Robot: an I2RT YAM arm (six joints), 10 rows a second.
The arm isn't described. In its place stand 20 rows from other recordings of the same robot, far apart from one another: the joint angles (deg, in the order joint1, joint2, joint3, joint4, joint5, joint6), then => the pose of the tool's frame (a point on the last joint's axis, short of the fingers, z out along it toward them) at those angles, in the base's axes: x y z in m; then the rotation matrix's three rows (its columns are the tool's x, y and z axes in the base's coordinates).
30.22, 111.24, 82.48, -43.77, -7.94, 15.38 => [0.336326 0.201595 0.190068], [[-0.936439 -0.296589 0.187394], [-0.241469 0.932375 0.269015], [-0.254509 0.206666 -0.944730]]
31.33, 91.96, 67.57, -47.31, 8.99, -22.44 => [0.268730 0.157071 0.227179], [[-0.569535 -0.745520 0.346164], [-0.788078 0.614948 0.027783], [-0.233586 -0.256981 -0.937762]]
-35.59, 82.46, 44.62, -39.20, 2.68, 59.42 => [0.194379 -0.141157 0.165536], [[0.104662 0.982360 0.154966], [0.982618 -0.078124 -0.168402], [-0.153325 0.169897 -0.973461]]
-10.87, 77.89, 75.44, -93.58, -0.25, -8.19 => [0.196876 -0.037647 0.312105], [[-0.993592 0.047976 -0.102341], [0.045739 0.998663 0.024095], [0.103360 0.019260 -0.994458]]
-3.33, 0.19, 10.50, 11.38, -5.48, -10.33 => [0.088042 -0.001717 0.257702], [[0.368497 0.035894 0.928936], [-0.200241 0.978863 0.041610], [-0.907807 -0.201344 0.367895]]
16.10, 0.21, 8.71, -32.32, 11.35, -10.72 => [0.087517 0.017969 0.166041], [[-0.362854 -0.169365 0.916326], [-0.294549 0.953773 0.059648], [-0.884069 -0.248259 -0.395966]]
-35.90, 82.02, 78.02, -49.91, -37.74, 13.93 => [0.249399 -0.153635 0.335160], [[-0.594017 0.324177 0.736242], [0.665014 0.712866 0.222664], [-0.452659 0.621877 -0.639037]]
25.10, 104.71, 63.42, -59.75, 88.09, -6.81 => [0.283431 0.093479 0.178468], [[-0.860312 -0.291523 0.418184], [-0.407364 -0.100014 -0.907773], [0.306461 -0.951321 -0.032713]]
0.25, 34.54, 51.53, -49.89, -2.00, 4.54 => [0.111306 0.001728 0.332636], [[-0.544130 0.009438 0.838948], [0.076733 0.996306 0.038560], [-0.835485 0.085357 -0.542844]]
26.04, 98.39, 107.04, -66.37, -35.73, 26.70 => [0.302346 0.170864 0.383845], [[-0.964656 -0.227390 0.133166], [-0.065371 0.696053 0.715008], [-0.255277 0.681031 -0.686316]]
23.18, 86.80, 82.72, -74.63, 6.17, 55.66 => [0.254607 0.104858 0.312229], [[-0.815690 0.534514 0.221234], [0.543744 0.838958 -0.022188], [-0.197466 0.102196 -0.974968]]
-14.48, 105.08, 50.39, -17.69, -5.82, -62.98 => [0.303357 -0.074612 0.098879], [[-0.614359 -0.722577 0.316932], [-0.756676 0.653389 0.022884], [-0.223615 -0.225755 -0.948172]]
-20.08, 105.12, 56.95, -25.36, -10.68, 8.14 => [0.310200 -0.106370 0.121311], [[-0.850819 0.412664 0.325295], [0.459163 0.884885 0.078406], [-0.255493 0.216072 -0.942357]]
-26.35, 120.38, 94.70, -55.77, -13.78, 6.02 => [0.376951 -0.177247 0.181787], [[-0.839372 0.490077 0.235114], [0.529423 0.835107 0.149356], [-0.123149 0.249840 -0.960424]]
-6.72, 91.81, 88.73, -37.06, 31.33, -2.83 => [0.351413 -0.060044 0.356811], [[-0.663874 0.462510 0.587670], [0.035757 0.804551 -0.592807], [-0.746989 -0.372536 -0.550658]]
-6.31, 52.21, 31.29, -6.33, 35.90, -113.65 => [0.196420 -0.042721 0.243609], [[-0.373610 -0.660442 0.651331], [-0.705218 -0.253898 -0.661969], [0.602563 -0.706649 -0.370897]]
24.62, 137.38, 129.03, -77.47, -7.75, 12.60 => [0.428316 0.201561 0.207065], [[-0.976834 -0.213788 0.009480], [-0.209876 0.965733 0.152680], [-0.041796 0.147154 -0.988230]]
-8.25, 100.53, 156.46, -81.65, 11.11, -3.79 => [0.250322 -0.043226 0.562339], [[-0.449207 0.283537 0.847243], [-0.000407 0.948241 -0.317553], [-0.893428 -0.142992 -0.425841]]
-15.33, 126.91, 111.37, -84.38, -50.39, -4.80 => [0.406528 -0.083004 0.221507], [[-0.971484 0.216020 0.097751], [0.210997 0.599544 0.772028], [0.108167 0.770638 -0.628026]]
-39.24, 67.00, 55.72, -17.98, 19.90, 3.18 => [0.195728 -0.175505 0.314903], [[-0.332220 0.844517 0.420024], [0.338686 0.522430 -0.782533], [-0.880296 -0.117717 -0.459588]]
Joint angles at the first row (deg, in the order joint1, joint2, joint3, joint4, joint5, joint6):
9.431 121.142 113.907 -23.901 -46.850 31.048
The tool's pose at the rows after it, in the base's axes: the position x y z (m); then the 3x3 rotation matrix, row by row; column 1 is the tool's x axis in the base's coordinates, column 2 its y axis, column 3 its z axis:
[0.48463 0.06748 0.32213], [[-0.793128 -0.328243 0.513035], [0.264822 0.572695 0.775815], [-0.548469 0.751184 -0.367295]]
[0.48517 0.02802 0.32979], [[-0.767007 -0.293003 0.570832], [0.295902 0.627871 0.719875], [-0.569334 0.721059 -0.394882]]
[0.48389 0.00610 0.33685], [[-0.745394 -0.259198 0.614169], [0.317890 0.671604 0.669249], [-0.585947 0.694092 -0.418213]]
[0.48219 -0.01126 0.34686], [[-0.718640 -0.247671 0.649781], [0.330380 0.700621 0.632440], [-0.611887 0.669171 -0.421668]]
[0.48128 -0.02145 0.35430], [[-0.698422 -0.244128 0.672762], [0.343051 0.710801 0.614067], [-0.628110 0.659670 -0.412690]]
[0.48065 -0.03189 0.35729], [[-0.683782 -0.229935 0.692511], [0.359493 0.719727 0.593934], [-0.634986 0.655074 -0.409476]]
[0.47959 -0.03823 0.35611], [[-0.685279 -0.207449 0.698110], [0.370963 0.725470 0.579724], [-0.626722 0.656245 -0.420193]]
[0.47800 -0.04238 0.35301], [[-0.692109 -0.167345 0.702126], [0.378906 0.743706 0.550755], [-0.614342 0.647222 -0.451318]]
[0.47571 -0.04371 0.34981], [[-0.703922 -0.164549 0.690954], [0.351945 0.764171 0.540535], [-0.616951 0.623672 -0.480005]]
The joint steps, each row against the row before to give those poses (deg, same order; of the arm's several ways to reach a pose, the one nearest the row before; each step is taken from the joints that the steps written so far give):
-4.546 -0.174 1.290 -2.797 0.022 -2.076
-4.590 -0.001 2.492 -4.525 1.027 -3.498
-2.492 -0.001 2.053 -2.972 1.988 -1.858
-2.011 0.001 2.274 -1.879 1.093 -1.486
-1.202 0.000 1.420 -0.394 0.284 -0.197
-1.224 0.001 0.549 -0.023 0.372 0.066
-0.742 -0.001 -0.002 -0.742 0.416 0.000
-0.416 -0.002 -0.026 -1.768 1.792 -0.481
-0.152 0.002 0.026 -2.231 0.743 -2.622

